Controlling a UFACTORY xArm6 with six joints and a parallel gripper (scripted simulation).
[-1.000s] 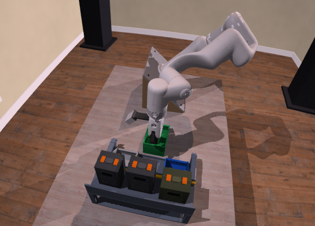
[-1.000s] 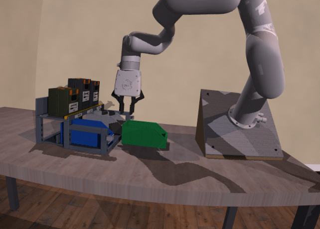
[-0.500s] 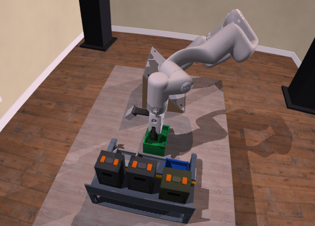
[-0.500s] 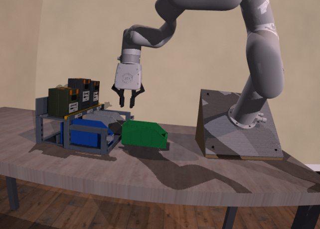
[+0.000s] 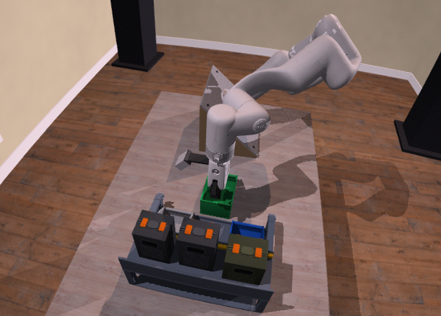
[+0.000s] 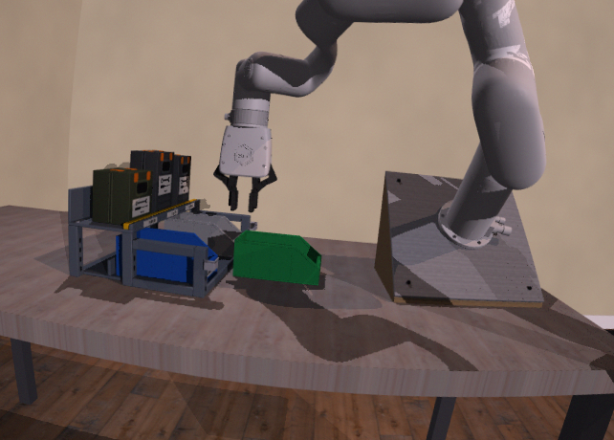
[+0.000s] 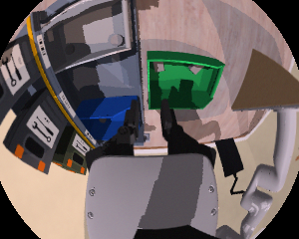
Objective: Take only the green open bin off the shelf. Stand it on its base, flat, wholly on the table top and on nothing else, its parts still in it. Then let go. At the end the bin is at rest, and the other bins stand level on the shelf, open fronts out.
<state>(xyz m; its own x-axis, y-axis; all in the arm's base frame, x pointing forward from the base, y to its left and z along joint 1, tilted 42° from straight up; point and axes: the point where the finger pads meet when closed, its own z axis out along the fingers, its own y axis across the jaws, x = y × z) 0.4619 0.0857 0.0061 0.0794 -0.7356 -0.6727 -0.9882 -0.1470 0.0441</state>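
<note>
Right now the green open bin is 80 mm behind my hand, 10 mm to the right of it and 110 mm below it. Also, from my hand: grey bin (120 mm ahead, 100 mm to the right, 100 mm below); olive box (200 mm ahead, 130 mm to the left, 10 mm above); blue bin (110 mm ahead, 120 mm to the left, 100 mm below).
</note>
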